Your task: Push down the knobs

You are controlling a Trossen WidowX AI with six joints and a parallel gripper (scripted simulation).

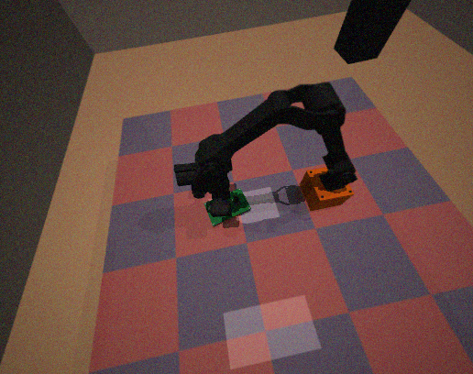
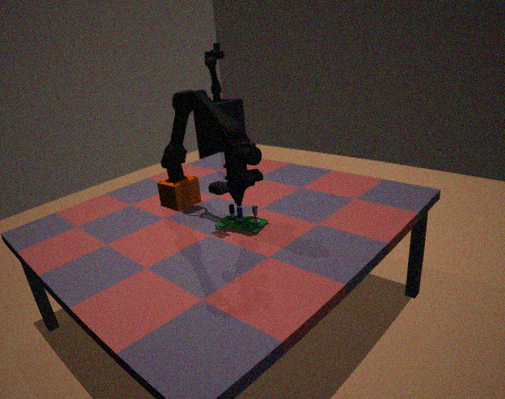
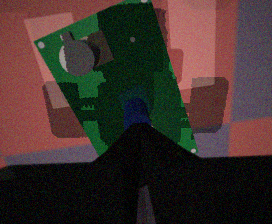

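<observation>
My gripper tip is 30 mm above the blue knob. Round my gripper tip: white knob (50 mm ahead, 20 mm to the left, 10 mm below).
</observation>
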